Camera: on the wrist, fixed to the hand. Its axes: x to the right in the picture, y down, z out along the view.
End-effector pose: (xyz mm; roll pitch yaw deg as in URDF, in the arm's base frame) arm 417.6 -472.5 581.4 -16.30 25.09 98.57
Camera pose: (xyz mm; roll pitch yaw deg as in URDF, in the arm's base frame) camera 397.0 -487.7 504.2 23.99 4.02 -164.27
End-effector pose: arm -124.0 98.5 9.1 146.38 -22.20 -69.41
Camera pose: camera -126.6 107.5 89.9 -155.89 -20.13 -173.59
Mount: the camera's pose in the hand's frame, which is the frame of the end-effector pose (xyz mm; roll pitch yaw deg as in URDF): 21.9 42.8 -65.6 -2.43 -9.57 94.82
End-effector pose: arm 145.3 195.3 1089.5 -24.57 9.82 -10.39
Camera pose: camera 155.6 205.2 1009.4 9.72 13.86 87.04
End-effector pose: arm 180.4 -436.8 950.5 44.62 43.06 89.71
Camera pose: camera 103.9 -431.8 923.4 54.29 -40.34 139.56
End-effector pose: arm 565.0 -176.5 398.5 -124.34 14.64 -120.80
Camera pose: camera 486.7 -155.0 394.6 139.64 58.74 112.67
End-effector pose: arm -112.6 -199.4 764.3 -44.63 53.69 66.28
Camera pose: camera -118.0 -250.4 701.2 58.12 15.78 -171.72
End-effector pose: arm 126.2 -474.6 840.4 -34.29 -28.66 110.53
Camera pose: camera 107.8 -420.9 782.2 -30.94 23.89 -167.45
